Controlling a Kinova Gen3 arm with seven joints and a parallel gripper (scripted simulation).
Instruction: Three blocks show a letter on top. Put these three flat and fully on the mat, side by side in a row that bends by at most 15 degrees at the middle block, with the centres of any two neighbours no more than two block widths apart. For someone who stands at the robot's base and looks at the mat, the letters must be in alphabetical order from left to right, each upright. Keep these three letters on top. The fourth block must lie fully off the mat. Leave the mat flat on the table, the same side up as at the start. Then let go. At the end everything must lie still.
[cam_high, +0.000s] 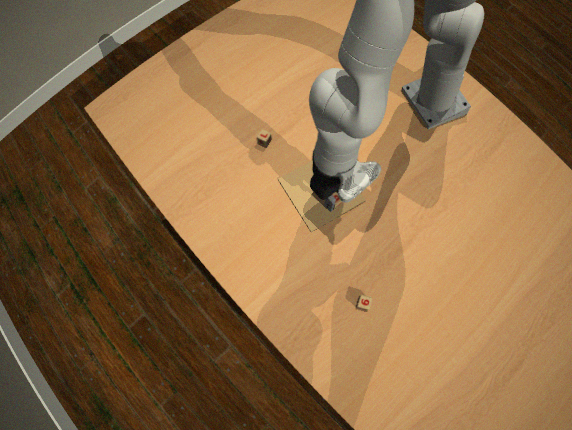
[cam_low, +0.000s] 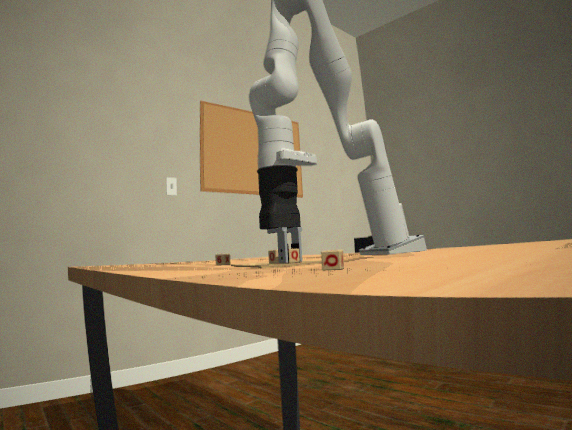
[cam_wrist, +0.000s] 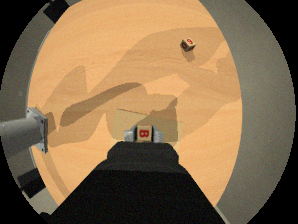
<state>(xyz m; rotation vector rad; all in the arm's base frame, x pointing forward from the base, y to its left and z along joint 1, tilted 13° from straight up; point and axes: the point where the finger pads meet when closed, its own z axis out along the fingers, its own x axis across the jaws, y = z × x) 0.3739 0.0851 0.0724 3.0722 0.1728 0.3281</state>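
Now: hand right at the block marked B. Round my hand: tan mat (40 mm to the right, 20 mm below).
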